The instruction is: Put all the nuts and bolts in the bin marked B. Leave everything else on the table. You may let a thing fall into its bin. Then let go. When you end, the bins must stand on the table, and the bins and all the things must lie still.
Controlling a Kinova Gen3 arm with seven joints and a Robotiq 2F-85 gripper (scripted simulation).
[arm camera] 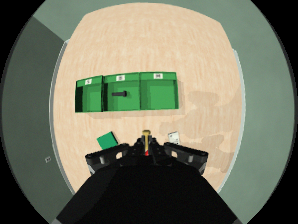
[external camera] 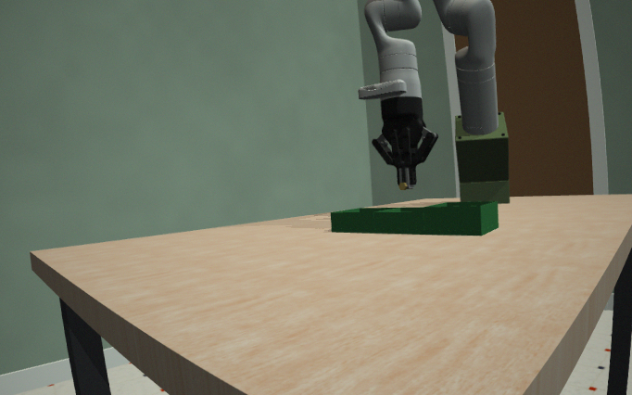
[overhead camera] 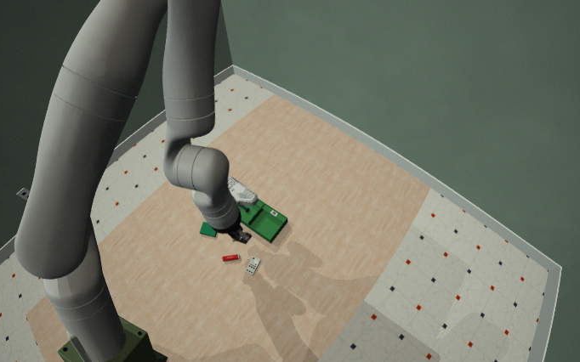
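My hand is 8 cm short of the green bin, 7 cm to the right of it and 6 cm above it. Round my hand: brass bolt (1 cm below, 1 cm ahead); then white domino (8 cm below, 7 cm to the right, 2 cm behind); then red cylinder (7 cm below, 5 cm behind, 2 cm to the right).
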